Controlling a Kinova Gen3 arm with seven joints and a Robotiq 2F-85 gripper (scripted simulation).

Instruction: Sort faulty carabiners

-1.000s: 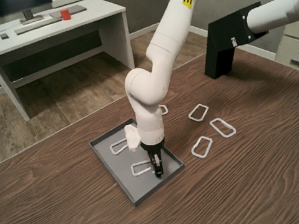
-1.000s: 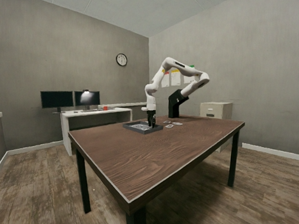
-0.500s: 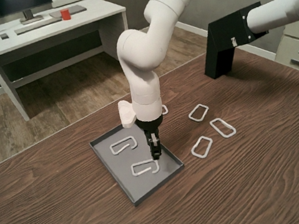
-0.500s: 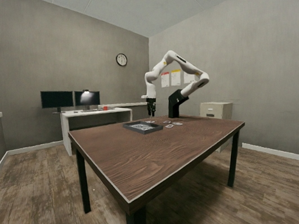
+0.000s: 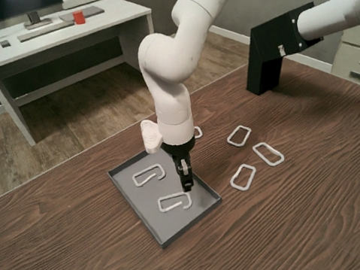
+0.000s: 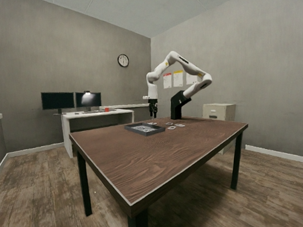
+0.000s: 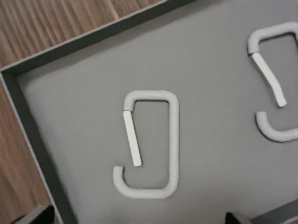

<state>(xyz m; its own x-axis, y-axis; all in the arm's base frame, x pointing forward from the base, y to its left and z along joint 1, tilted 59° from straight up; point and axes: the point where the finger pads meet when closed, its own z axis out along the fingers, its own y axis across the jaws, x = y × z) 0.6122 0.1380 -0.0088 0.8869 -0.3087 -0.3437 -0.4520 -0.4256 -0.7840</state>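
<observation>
My gripper is now 110 mm above the grey tray, 80 mm to the left of it and 30 mm short of it.
</observation>
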